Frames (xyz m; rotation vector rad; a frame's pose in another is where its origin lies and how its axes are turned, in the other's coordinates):
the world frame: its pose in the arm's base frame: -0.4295 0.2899 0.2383 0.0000 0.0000 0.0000
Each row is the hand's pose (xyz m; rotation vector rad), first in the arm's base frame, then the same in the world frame.
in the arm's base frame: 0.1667 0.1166 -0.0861 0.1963 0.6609 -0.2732
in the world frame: 0.5962 -0.1733 -0.3244 0.1963 0.6609 -0.2732
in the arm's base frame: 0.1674 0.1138 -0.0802 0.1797 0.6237 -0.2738
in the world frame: 0.5969 -0.1761 -0.3185 0.1797 0.6237 -0.2738
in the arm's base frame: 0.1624 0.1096 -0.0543 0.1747 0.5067 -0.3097
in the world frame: 0.5919 -0.1803 -0.2926 0.1747 0.5067 -0.3097
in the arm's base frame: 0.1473 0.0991 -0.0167 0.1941 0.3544 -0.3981
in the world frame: 0.5768 -0.1908 -0.2550 0.1941 0.3544 -0.3981
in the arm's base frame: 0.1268 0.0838 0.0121 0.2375 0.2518 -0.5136
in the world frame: 0.5563 -0.2061 -0.2262 0.2375 0.2518 -0.5136
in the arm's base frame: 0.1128 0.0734 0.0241 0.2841 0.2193 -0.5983
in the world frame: 0.5423 -0.2165 -0.2142 0.2841 0.2193 -0.5983
